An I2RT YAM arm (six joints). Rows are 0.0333 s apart.
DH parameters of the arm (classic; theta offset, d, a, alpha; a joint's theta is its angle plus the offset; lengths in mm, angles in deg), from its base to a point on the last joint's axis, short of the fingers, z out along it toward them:
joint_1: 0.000 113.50 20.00 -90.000
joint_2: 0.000 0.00 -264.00 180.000
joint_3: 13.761 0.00 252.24 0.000
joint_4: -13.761 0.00 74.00 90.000
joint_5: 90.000 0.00 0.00 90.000
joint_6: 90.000 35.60 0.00 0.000
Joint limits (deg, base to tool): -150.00..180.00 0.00..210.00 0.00..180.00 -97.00..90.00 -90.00..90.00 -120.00..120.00
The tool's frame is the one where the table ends.
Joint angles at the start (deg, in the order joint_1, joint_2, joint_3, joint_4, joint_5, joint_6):
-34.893 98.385 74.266 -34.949 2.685 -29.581
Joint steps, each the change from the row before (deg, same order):
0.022 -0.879 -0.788 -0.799 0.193 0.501
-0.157 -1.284 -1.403 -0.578 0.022 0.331
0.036 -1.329 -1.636 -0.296 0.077 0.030
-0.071 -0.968 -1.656 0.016 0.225 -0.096
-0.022 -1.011 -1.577 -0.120 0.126 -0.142
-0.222 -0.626 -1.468 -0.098 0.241 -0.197
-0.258 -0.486 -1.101 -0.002 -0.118 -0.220
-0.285 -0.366 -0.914 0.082 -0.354 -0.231
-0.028 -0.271 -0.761 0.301 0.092 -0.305
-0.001 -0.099 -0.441 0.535 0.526 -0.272
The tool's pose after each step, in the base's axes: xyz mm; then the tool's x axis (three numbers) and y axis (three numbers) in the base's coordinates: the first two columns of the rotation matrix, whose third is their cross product. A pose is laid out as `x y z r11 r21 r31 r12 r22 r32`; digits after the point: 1 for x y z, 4 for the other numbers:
292.6 -206.1 235.6 -0.9072 0.0405 -0.4188 0.1726 0.9436 -0.2826
286.2 -202.8 235.1 -0.9102 0.0514 -0.4109 0.1778 0.9447 -0.2756
280.2 -198.4 233.8 -0.9139 0.0540 -0.4023 0.1757 0.9460 -0.2723
274.9 -195.3 230.6 -0.9186 0.0568 -0.3910 0.1740 0.9466 -0.2713
269.6 -191.9 227.8 -0.9232 0.0578 -0.3800 0.1701 0.9480 -0.2691
264.4 -190.0 223.5 -0.9292 0.0623 -0.3643 0.1682 0.9489 -0.2669
260.4 -188.9 220.5 -0.9324 0.0648 -0.3556 0.1660 0.9506 -0.2622
257.2 -188.2 217.8 -0.9341 0.0663 -0.3508 0.1636 0.9529 -0.2554
255.3 -187.1 215.5 -0.9361 0.0626 -0.3461 0.1588 0.9532 -0.2571
254.7 -187.1 214.3 -0.9373 0.0588 -0.3434 0.1576 0.9506 -0.2673

